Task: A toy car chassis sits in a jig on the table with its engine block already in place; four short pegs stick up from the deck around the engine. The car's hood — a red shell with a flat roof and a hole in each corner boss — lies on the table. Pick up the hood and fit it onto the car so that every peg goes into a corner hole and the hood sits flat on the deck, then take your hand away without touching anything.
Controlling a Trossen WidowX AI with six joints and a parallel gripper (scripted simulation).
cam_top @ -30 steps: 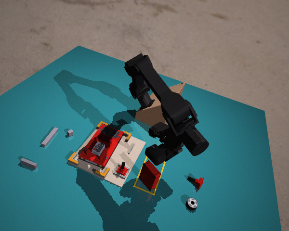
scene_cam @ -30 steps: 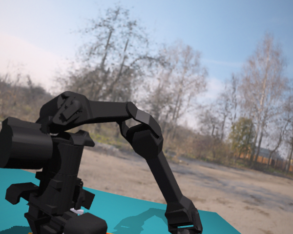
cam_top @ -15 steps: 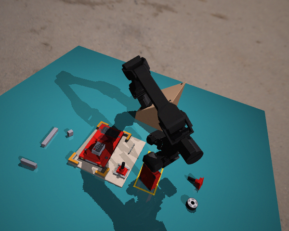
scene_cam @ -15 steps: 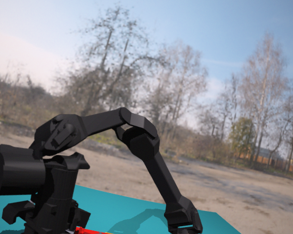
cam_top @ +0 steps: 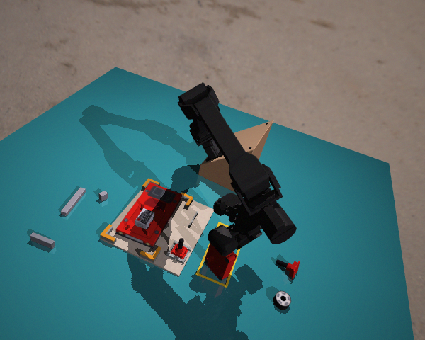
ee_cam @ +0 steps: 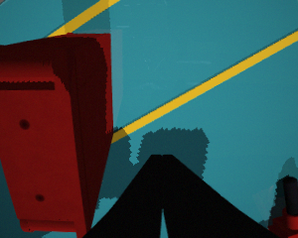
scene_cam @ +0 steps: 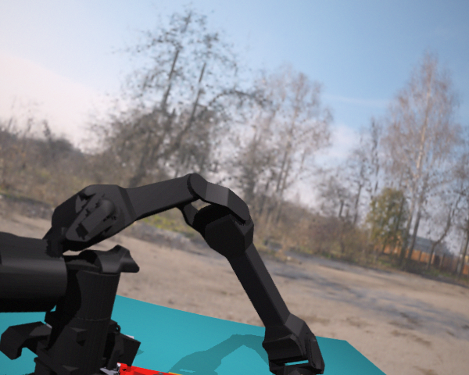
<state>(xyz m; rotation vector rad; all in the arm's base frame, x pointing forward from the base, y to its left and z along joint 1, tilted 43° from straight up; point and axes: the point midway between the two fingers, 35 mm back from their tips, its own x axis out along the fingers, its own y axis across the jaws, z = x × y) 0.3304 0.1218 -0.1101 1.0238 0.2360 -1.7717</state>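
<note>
Now: gripper tip 3 cm to the left of the red hood, 3 cm short of it and 3 cm above it. Round my gripper tip: grey engine block: 25 cm to the right, 5 cm below, 1 cm behind; black wheel: 15 cm to the left, 7 cm below, 4 cm ahead.
</note>
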